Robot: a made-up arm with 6 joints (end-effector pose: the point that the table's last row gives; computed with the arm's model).
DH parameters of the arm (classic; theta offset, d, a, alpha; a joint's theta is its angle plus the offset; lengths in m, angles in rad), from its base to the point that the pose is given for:
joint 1: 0 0.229 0 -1.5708
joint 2: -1.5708 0 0.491 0
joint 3: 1.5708 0.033 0 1.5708
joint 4: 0 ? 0 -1.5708
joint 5: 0 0 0 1.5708
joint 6: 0 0.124 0 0
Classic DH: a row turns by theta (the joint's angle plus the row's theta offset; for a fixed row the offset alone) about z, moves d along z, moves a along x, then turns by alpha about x.
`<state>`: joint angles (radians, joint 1 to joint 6).
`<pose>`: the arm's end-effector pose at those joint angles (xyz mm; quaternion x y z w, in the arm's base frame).
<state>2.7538 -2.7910 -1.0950 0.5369 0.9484 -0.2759</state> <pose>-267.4 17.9 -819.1 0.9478 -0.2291 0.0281 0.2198</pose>
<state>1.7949 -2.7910 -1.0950 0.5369 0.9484 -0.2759</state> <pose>-138.9 229.2 -819.1 0.7353 -0.6405 -0.0764 0.2080</pose>
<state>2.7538 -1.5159 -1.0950 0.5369 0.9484 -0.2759</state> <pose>827.6 -429.3 -319.7 0.6967 -0.2989 0.5964 0.2637</pose>
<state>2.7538 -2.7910 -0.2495 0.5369 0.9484 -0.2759</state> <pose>271.0 -202.0 -938.0 0.8196 -0.2881 0.4212 0.2605</pose>
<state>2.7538 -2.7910 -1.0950 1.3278 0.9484 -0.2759</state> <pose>-327.4 -7.5 -776.9 0.7594 -0.4515 -0.0745 0.4624</pose>
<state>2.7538 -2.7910 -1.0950 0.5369 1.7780 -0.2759</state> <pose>-198.0 -21.8 -759.1 0.8324 -0.1276 0.3681 0.3940</pose>
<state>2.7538 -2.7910 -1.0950 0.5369 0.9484 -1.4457</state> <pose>-267.4 17.9 -819.1 0.9168 0.3323 -0.0979 0.1988</pose>
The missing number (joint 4, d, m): 0.646
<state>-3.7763 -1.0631 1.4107 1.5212 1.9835 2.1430</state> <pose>90.8 -248.8 1026.4 0.6152 -0.5637 0.1145 0.5391</pose>
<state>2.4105 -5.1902 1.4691 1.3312 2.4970 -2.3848</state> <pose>-606.9 402.7 -12.5 0.3208 0.3189 -0.6089 0.6516</pose>
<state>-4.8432 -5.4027 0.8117 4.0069 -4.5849 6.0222</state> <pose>192.4 997.3 544.5 -0.3109 0.2765 -0.7836 0.4615</pose>
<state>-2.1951 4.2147 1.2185 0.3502 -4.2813 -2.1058</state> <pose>530.4 613.7 466.3 0.1483 -0.5435 0.7047 0.4313</pose>
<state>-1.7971 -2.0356 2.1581 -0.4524 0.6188 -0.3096</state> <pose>65.1 275.8 742.4 0.2795 0.2225 -0.8970 0.2604</pose>
